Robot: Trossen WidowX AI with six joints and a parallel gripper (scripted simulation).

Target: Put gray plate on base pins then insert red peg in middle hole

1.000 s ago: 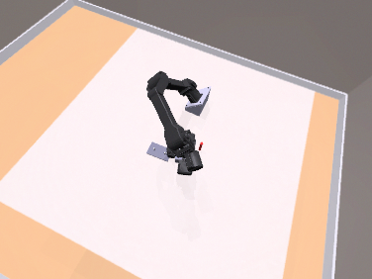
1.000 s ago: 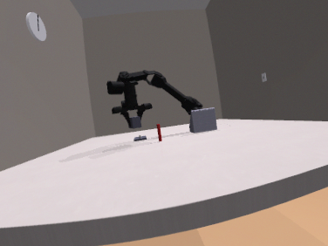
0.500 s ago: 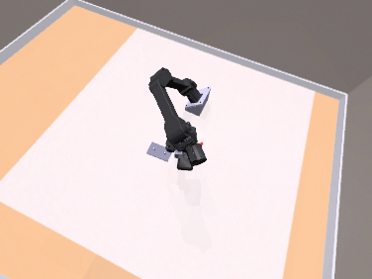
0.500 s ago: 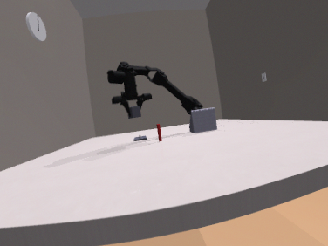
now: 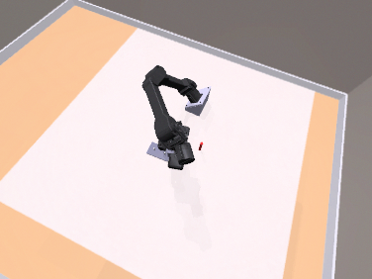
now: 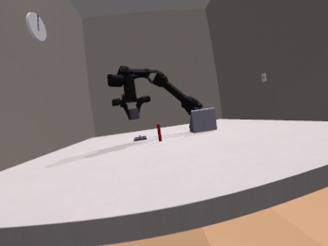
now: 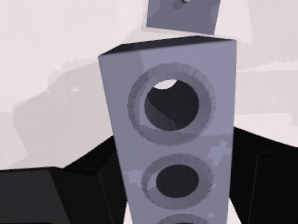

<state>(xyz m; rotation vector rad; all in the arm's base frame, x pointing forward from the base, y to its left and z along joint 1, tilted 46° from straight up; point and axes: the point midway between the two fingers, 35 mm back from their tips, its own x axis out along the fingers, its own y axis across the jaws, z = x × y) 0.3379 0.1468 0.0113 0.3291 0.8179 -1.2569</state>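
Right now my gripper tip is 11 cm to the left of the gray base and 12 cm above it. Also, from my gripper tip: gray plate 3 cm above; red peg 12 cm behind, 6 cm to the left, 9 cm below.
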